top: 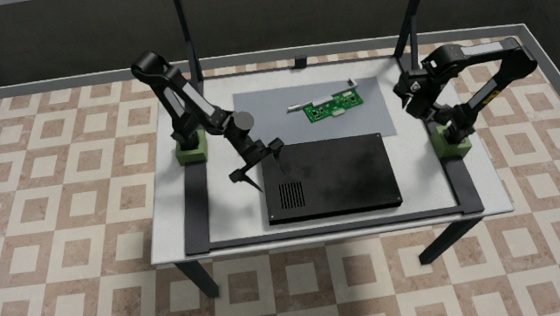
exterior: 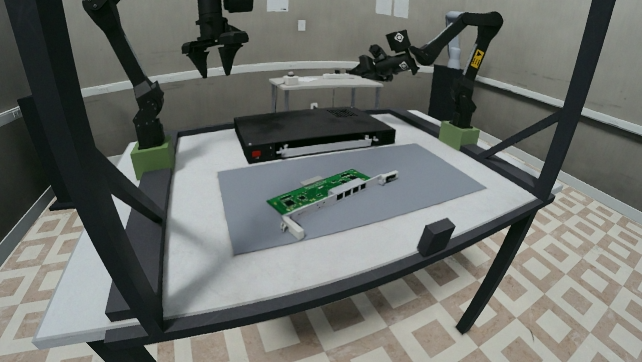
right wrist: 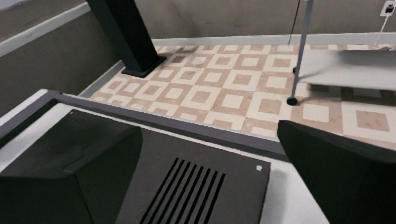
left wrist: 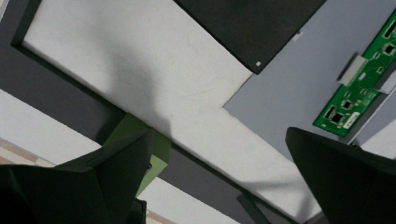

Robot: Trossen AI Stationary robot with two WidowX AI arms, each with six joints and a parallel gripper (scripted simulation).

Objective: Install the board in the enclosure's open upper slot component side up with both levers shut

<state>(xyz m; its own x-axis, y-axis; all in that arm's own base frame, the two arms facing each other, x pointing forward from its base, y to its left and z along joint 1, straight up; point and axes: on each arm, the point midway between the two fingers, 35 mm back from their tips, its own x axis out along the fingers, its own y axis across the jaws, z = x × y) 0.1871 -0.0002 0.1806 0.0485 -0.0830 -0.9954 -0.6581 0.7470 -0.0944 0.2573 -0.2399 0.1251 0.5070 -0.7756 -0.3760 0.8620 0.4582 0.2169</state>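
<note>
Right now the grey mat is 310 mm to the right of my left hand, 260 mm below it and 190 mm behind it. Also, from my left hand: black enclosure 270 mm to the right, 220 mm below, 80 mm ahead.
</note>
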